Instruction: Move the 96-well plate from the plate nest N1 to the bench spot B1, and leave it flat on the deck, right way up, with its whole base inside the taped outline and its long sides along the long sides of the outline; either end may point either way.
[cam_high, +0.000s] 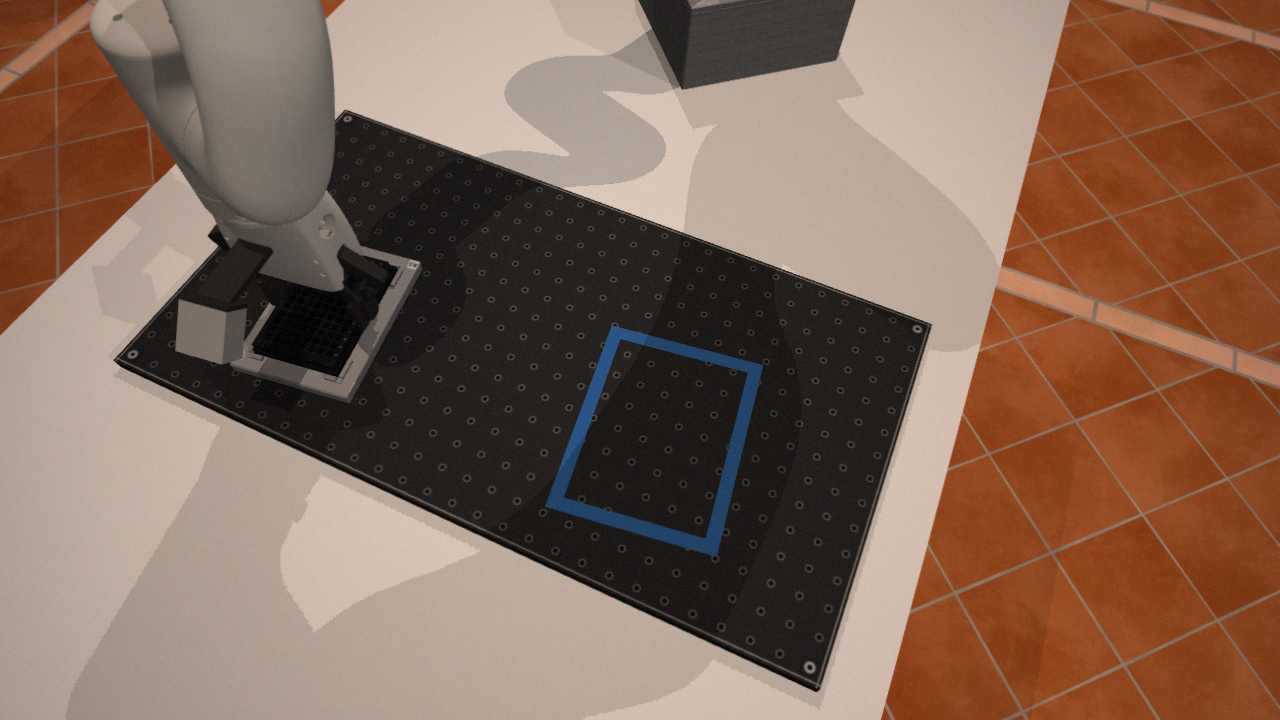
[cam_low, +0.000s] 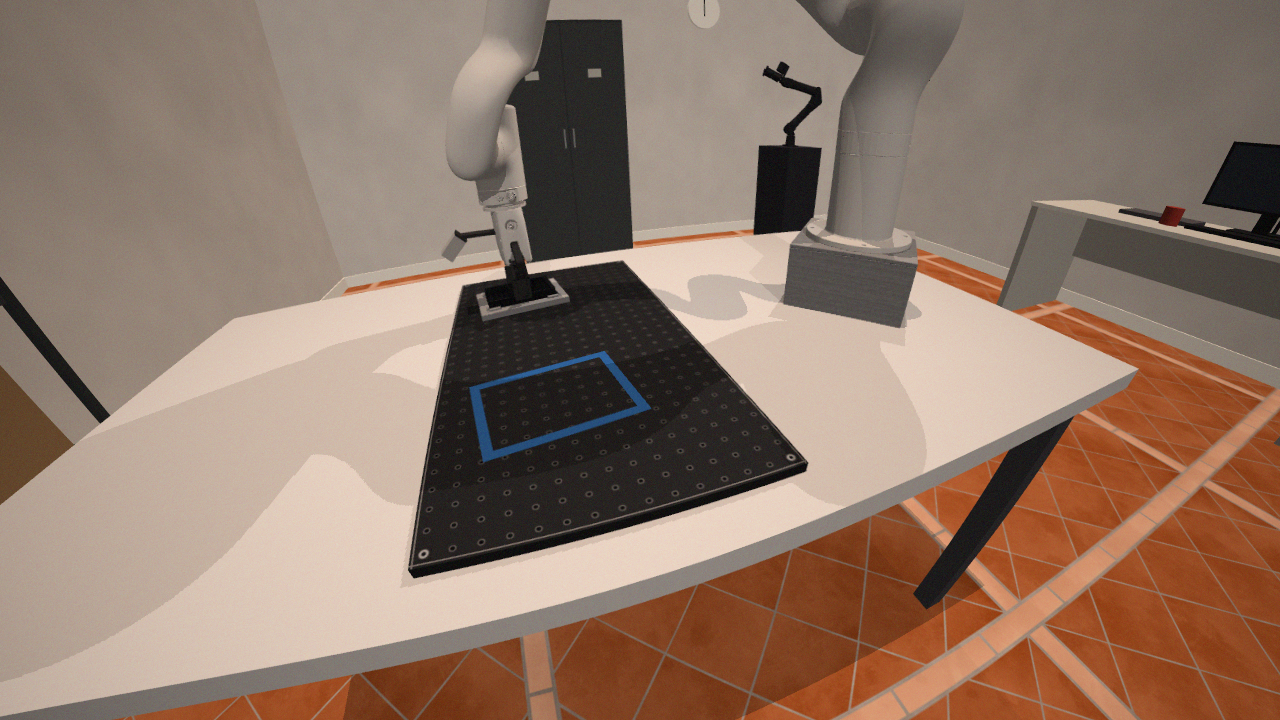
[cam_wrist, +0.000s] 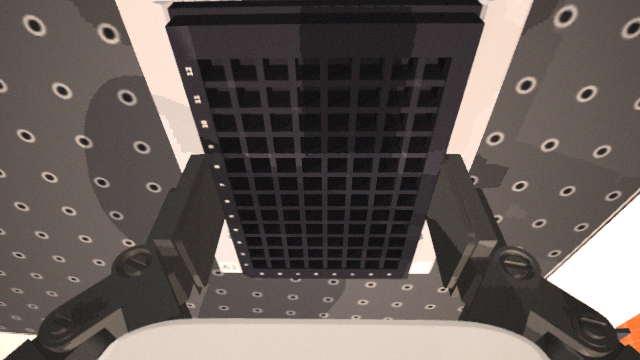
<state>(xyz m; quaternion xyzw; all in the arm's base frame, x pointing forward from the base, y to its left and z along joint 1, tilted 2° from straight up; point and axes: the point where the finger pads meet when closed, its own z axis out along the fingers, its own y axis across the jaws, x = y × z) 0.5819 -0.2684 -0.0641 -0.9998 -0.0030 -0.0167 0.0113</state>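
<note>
Right now my hand is 10 mm above the black 96-well plate. The rest, counted from my hand: grey plate nest N1: 20 mm below.
</note>
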